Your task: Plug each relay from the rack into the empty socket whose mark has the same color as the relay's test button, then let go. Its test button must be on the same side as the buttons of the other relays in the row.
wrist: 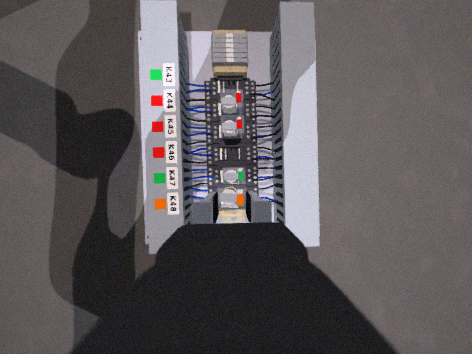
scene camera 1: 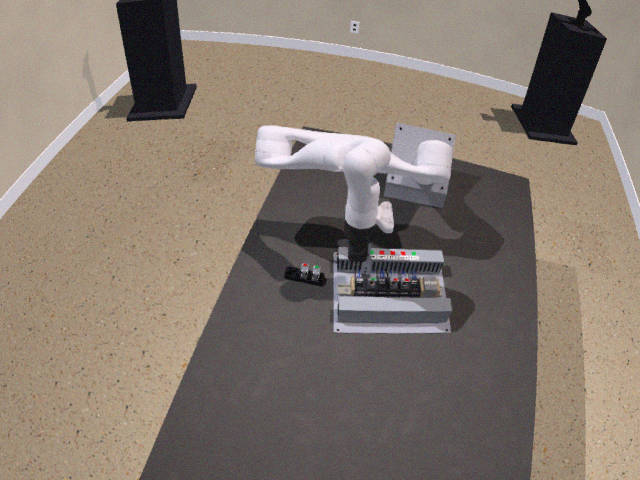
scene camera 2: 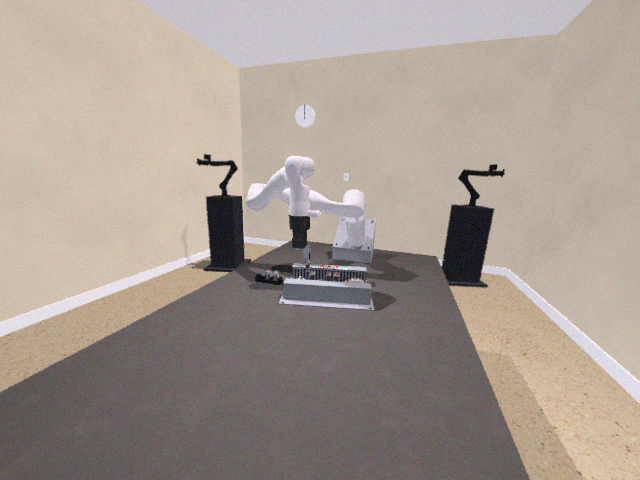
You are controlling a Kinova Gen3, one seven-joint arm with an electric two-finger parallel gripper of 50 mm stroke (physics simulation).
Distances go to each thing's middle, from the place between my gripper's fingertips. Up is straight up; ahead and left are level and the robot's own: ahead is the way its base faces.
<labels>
My hand is 10 cm above the socket panel (scene camera 1: 338, 277), 9 cm to the right of it and 1 cm short of it. The rest, counted from my hand: orange-button relay (wrist: 230, 196) 1 cm to the left, 1 cm below.
</labels>
